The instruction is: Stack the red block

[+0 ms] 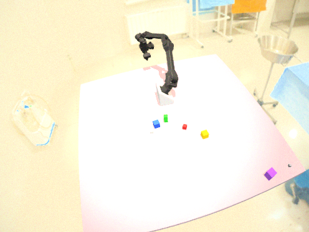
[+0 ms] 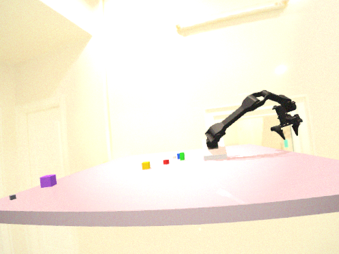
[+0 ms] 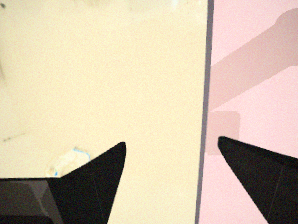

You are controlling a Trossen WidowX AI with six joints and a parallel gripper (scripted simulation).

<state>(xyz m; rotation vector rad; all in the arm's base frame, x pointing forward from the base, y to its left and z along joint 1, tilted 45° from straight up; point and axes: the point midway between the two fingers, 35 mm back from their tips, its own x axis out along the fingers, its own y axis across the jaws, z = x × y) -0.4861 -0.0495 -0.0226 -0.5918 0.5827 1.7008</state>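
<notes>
Now: gripper tip 78 cm short of the red block, 11 cm to the right of it and 6 cm above it. Also, from my gripper tip: blue block 72 cm ahead, 5 cm to the right, 6 cm below; small white cube 76 cm ahead, 9 cm to the right, 7 cm below; yellow block 88 cm ahead, 21 cm to the left, 6 cm below.
</notes>
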